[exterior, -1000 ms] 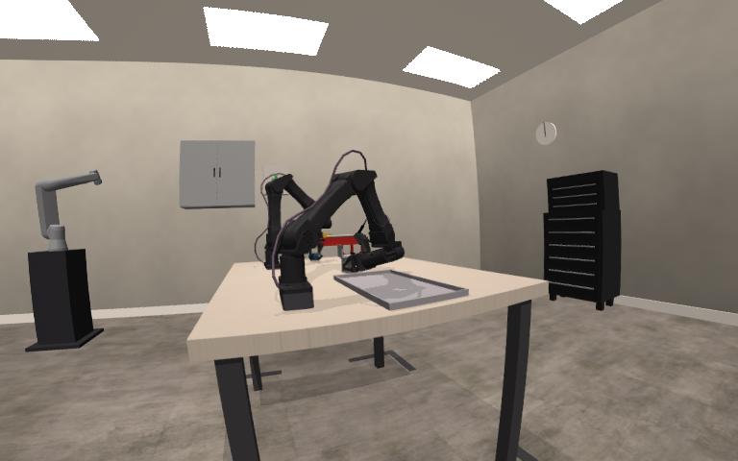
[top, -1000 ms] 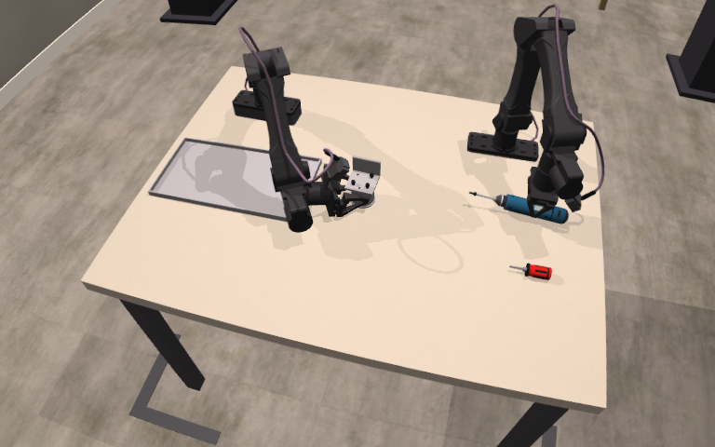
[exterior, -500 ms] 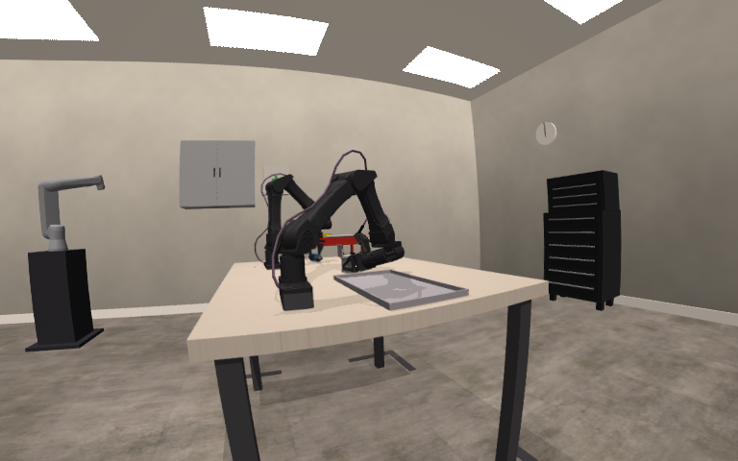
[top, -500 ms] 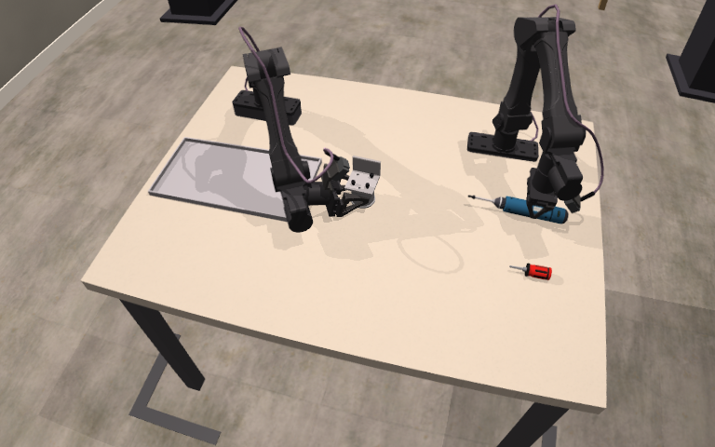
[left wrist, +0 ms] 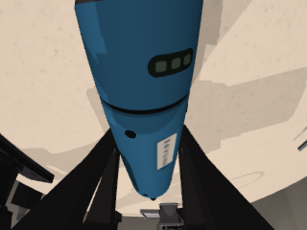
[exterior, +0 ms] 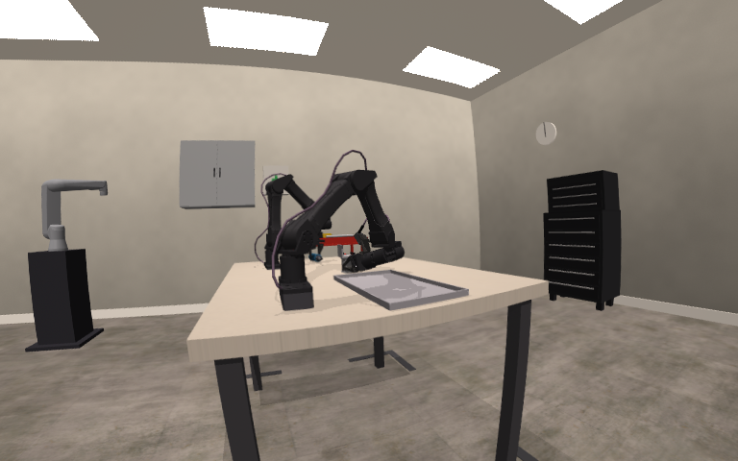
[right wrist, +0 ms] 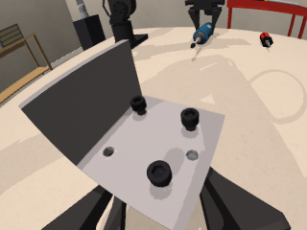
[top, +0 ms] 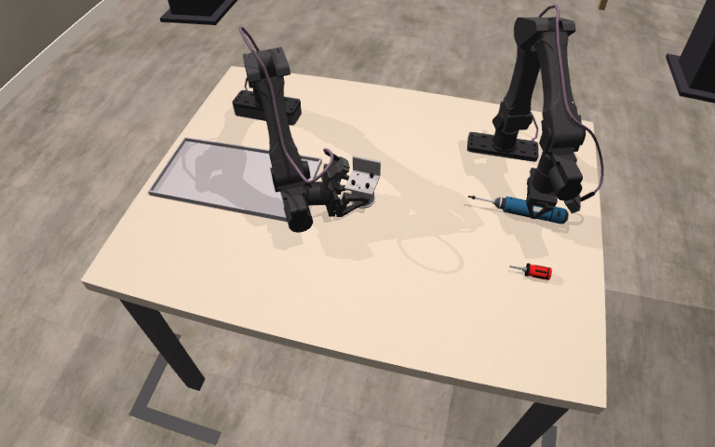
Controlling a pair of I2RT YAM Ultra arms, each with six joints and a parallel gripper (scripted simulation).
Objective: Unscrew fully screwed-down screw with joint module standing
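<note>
My right gripper is now 50 mm below the grey L-shaped bracket. The rest, counted from my right hand: shallow grey tray (350 mm to the right, 20 mm below); then small red-handled screwdriver (430 mm to the left, 140 mm ahead, 10 mm below).
</note>
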